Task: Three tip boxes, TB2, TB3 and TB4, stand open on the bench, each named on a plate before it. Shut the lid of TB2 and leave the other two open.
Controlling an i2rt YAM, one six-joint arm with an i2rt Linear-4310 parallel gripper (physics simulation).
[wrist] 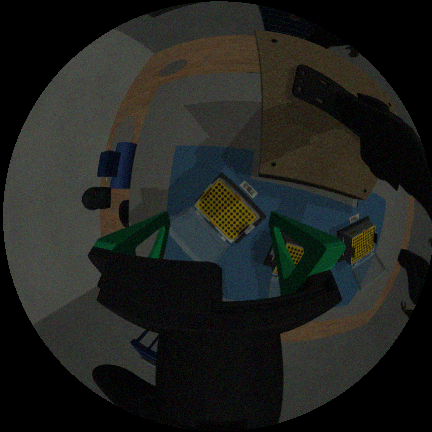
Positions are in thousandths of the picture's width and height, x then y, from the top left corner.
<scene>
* gripper: 506, 501
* tip box: 506, 471
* clear lid: 462, 557
</scene>
